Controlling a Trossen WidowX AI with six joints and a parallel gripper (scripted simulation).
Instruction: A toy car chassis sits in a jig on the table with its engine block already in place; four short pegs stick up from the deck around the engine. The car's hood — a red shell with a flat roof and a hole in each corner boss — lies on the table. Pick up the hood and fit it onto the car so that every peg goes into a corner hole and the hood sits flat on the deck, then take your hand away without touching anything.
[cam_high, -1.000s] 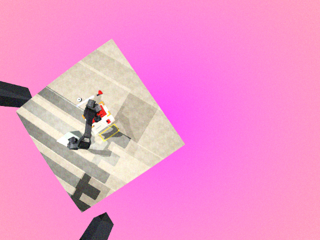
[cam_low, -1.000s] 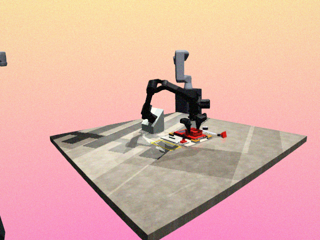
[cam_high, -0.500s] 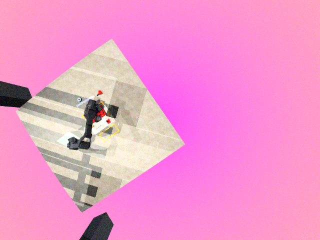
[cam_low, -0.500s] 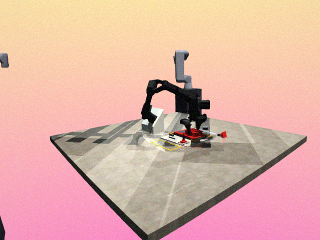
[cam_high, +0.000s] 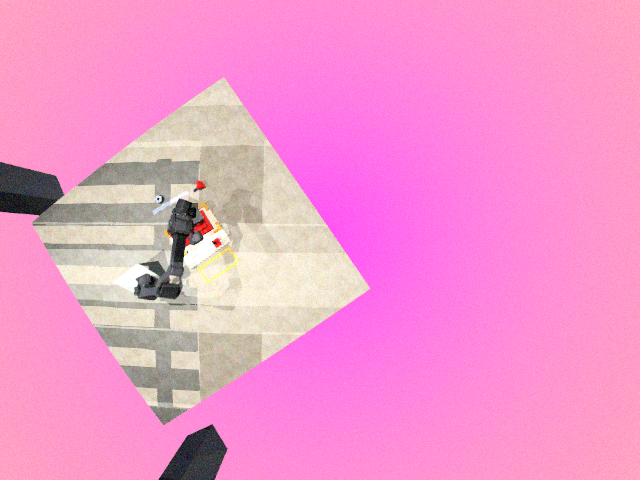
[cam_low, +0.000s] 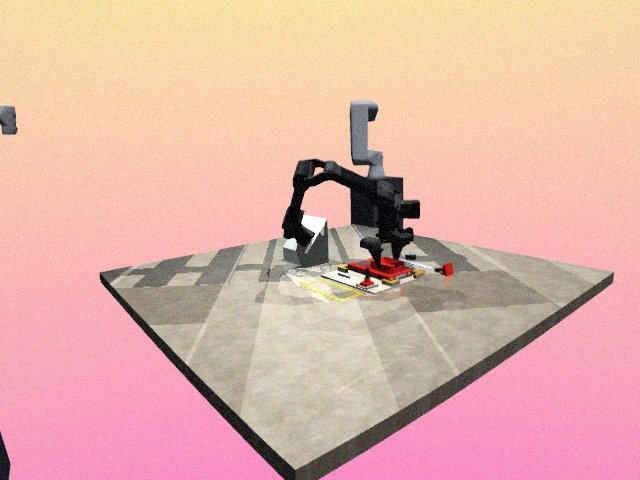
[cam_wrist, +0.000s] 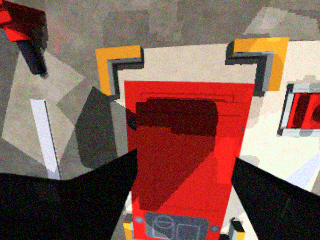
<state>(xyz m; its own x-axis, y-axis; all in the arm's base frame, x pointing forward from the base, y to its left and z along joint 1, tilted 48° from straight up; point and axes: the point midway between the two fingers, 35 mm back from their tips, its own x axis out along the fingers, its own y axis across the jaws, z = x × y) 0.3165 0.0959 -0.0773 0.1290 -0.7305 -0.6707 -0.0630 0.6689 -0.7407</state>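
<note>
The red hood lies 1 cm above my gripper tip. The rest, counted from my gripper tip: white bar: 8 cm behind, 17 cm to the left, 4 cm below; then grey engine block: 1 cm below; then black-and-white wheel: 12 cm behind, 21 cm to the left, 3 cm below.
</note>
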